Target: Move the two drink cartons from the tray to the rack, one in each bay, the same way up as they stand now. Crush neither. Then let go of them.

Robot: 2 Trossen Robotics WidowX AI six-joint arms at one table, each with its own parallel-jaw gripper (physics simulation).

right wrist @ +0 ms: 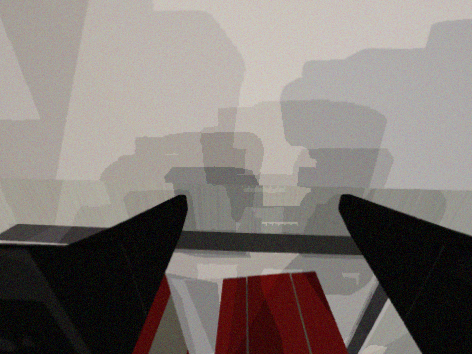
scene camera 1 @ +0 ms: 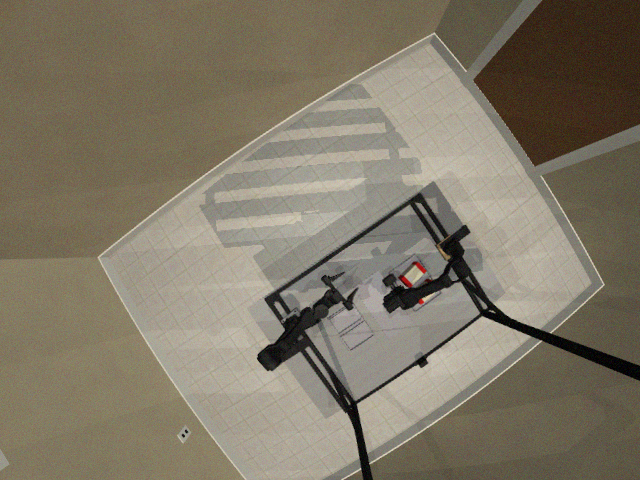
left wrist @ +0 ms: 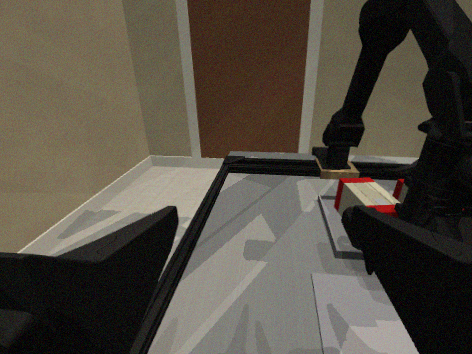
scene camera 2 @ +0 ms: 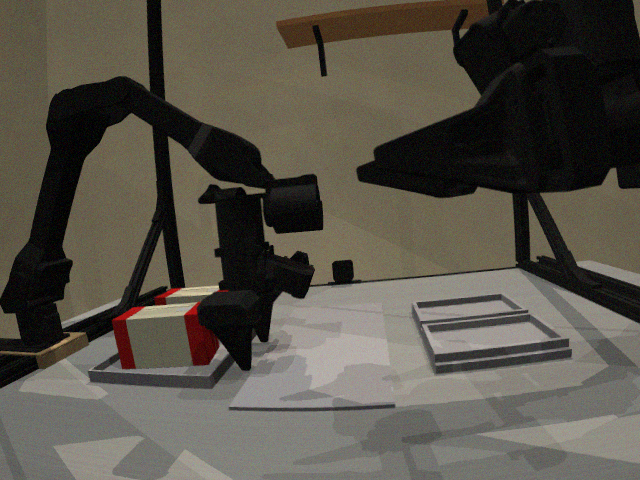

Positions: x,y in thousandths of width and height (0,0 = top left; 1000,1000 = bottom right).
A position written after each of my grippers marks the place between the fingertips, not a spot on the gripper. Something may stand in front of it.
Observation:
My left gripper (scene camera 2: 570,351) is open, with nothing in its grasp. My right gripper (scene camera 2: 401,739) is open, holding nothing. Also in view: a pale mat (right wrist: 770,287) and a grey tray (right wrist: 427,736).
My left gripper is seen too in the left wrist view (left wrist: 560,606). My right gripper is seen too in the right wrist view (right wrist: 556,569) and in the left wrist view (left wrist: 846,773). The grey tray is seen too in the left wrist view (left wrist: 726,702).

